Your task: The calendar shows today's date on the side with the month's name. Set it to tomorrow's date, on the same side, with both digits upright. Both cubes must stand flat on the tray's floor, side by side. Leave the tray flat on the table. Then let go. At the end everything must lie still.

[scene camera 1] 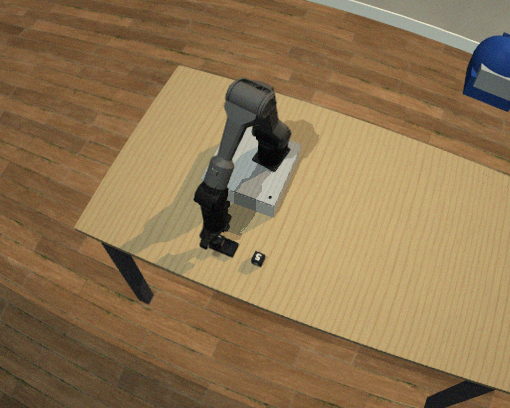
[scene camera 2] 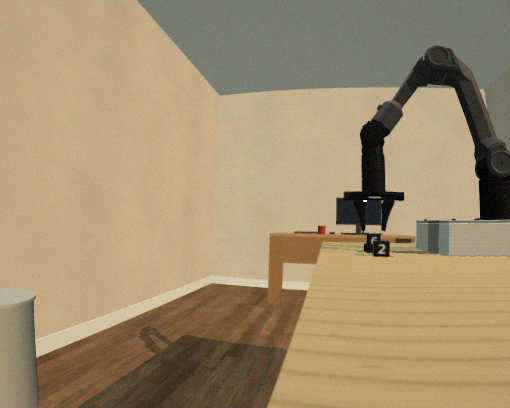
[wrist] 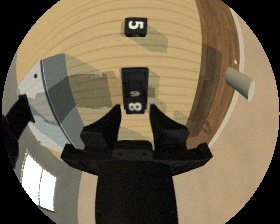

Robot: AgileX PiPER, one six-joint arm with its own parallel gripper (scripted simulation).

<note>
The pictures show: the gripper and a dark tray.
The gripper is seen too in the wrist view.
</note>
